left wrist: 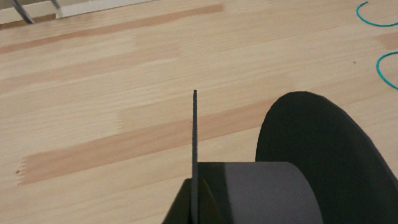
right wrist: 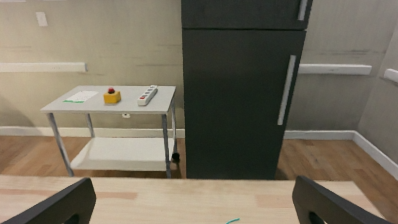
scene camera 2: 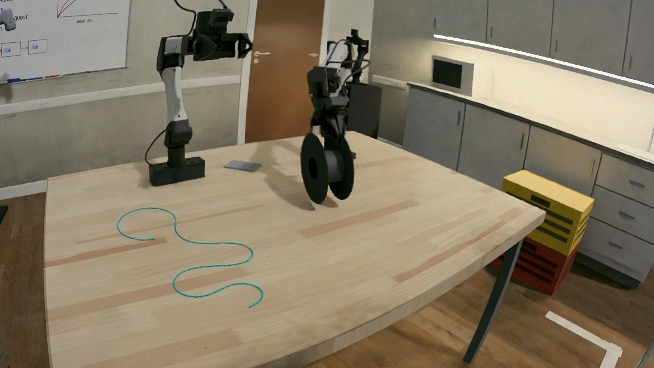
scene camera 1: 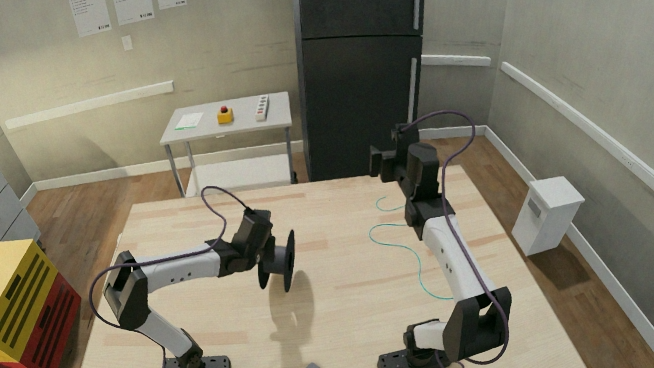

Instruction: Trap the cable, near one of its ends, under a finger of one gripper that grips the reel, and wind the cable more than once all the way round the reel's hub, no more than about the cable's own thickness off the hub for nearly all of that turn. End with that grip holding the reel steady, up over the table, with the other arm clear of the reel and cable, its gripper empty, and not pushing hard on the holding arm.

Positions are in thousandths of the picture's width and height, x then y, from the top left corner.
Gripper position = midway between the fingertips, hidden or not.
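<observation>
My right gripper: scene camera 1 (596, 395), scene camera 2 (359, 129), right wrist view (489, 837); out of frame in the left wrist view. Black reel: scene camera 1 (430, 724), scene camera 2 (489, 455), left wrist view (783, 690); out of frame in the right wrist view.
</observation>
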